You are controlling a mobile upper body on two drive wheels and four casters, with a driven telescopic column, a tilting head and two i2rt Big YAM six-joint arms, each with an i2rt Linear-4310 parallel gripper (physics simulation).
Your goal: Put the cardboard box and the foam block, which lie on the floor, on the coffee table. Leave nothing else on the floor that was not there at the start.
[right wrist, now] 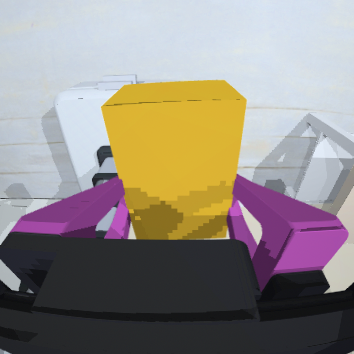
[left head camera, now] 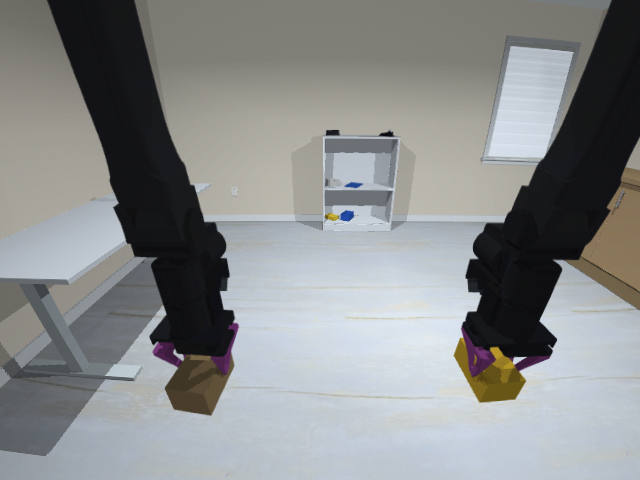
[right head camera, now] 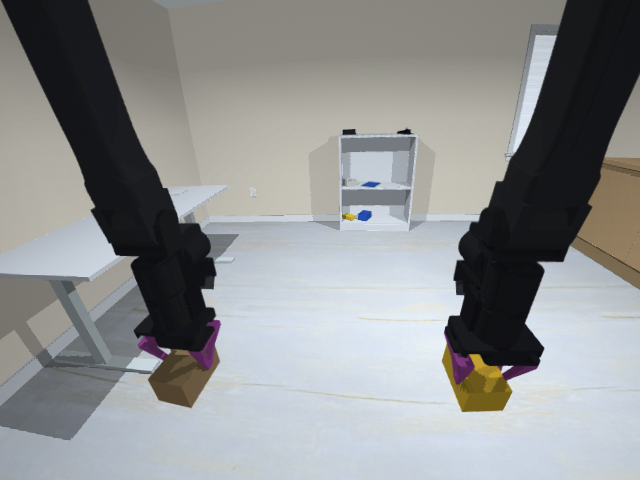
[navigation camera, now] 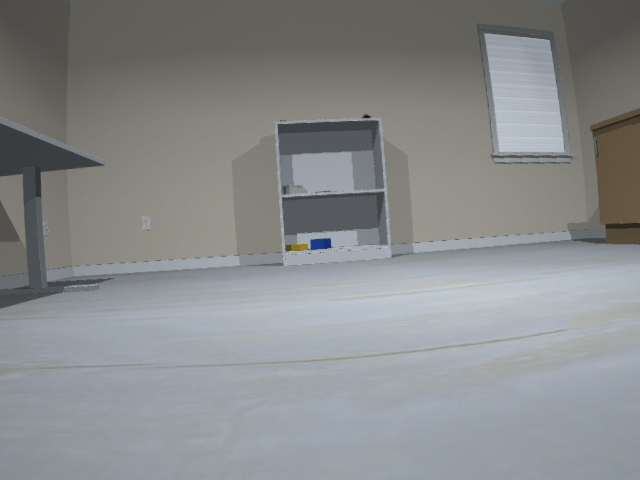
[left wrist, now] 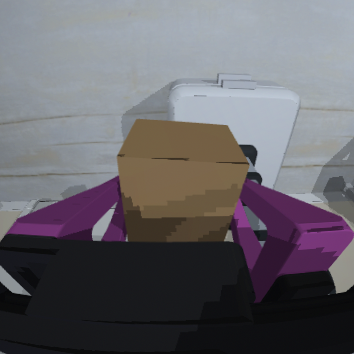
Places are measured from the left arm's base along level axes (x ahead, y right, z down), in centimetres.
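Pixels of known places: left gripper, fingertip midpoint: point(left head camera: 207, 370) point(right head camera: 192, 364) point(left wrist: 178, 178); right gripper, fingertip midpoint: point(right wrist: 178, 177) point(left head camera: 489, 372) point(right head camera: 476, 380).
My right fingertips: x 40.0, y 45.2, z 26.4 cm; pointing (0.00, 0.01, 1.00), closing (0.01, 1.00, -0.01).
Observation:
Ahead of a thing's pixels: the offset from my right fingertips to its top centre. "spot": to the spot under its first point. Level surfaces: height alone.
My left gripper point(left head camera: 201, 367) point(right head camera: 187, 362) point(left wrist: 178, 178) is shut on the brown cardboard box {dz -2.7, dx -1.6, dy -45.3 cm} point(left head camera: 191, 390) point(right head camera: 174, 384) point(left wrist: 181, 140) and holds it above the floor, at the lower left of both head views. My right gripper point(left head camera: 495, 368) point(right head camera: 481, 378) point(right wrist: 178, 177) is shut on the yellow foam block {dz -2.4, dx +1.0, dy -0.1 cm} point(left head camera: 498, 391) point(right head camera: 485, 401) point(right wrist: 175, 135) and holds it above the floor, at the lower right of both head views. The coffee table does not show in the head views. A pale frame {spot: dz +67.6, dx -21.8, dy +70.0 cm} point(right wrist: 332, 129) at the right wrist view's right edge may be part of it.
A light desk {dz +17.4 cm} point(left head camera: 67, 237) point(right head camera: 62, 248) stands at the left. A white shelf unit point(left head camera: 359, 226) point(right head camera: 374, 226) point(navigation camera: 336, 256) with small yellow and blue things stands at the far wall. A wooden cabinet point(left head camera: 617, 240) point(right head camera: 615, 206) point(navigation camera: 620, 175) stands at the right.

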